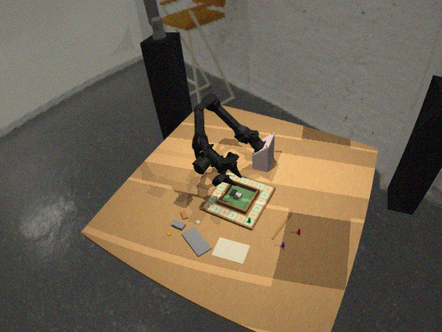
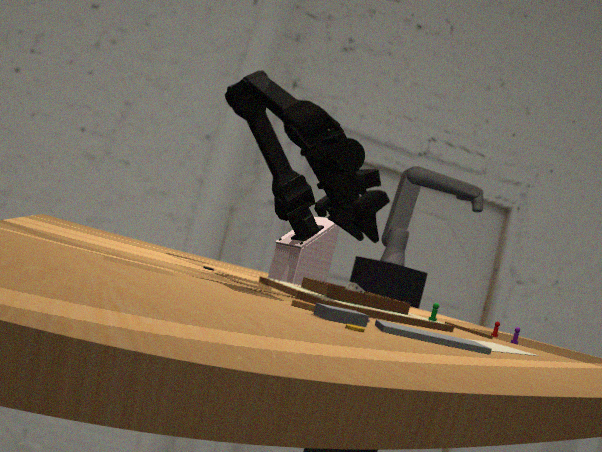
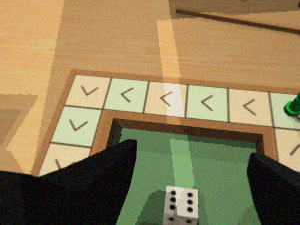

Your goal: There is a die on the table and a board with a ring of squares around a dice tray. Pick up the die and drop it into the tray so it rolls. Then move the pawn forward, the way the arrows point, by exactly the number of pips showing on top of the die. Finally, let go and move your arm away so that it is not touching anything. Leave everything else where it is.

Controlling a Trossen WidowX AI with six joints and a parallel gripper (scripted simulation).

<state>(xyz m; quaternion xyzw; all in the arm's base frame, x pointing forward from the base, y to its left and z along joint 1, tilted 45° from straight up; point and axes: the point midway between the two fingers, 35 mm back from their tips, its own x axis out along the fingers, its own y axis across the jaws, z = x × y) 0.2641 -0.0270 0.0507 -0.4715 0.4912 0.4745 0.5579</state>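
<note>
Right now the green pawn is 13 cm ahead of my gripper tip, 9 cm to the left of it and 11 cm below it. From my gripper tip the other things lie so: wooden stick: 10 cm ahead, 25 cm to the left, 13 cm below; then paper sheet: 29 cm ahead, 6 cm to the left, 13 cm below; then white die: 1 cm to the right, 7 cm below.
</note>
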